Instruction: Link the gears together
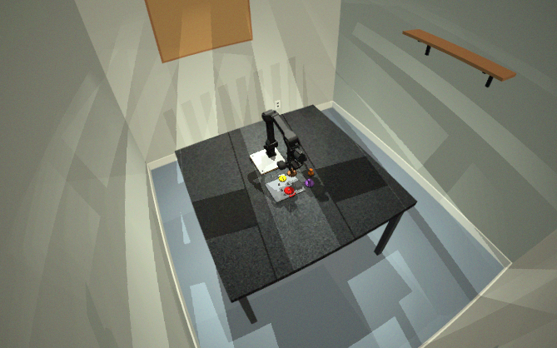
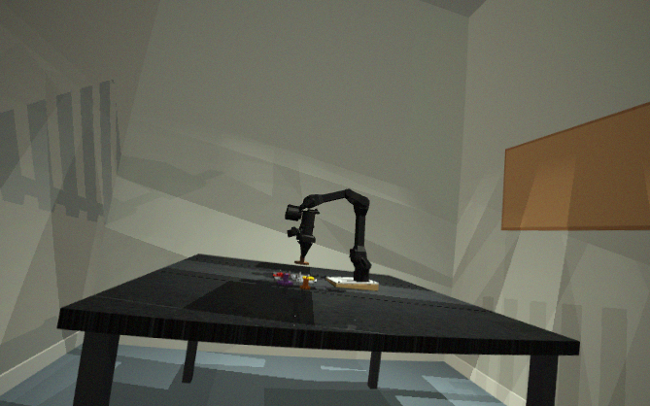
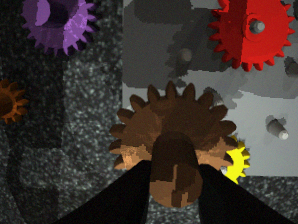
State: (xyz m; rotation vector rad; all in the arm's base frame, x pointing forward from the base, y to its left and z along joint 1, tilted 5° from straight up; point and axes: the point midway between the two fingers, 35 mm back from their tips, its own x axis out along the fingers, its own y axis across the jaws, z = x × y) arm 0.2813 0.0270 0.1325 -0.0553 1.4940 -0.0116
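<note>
My gripper tip is now 4 cm past the yellow gear, 5 cm to the left of it and 9 cm above it. Round my gripper tip: brown gear 1 cm below; then red gear 7 cm ahead, 6 cm to the right, 9 cm below; then purple gear 7 cm ahead, 9 cm to the left, 9 cm below.
</note>
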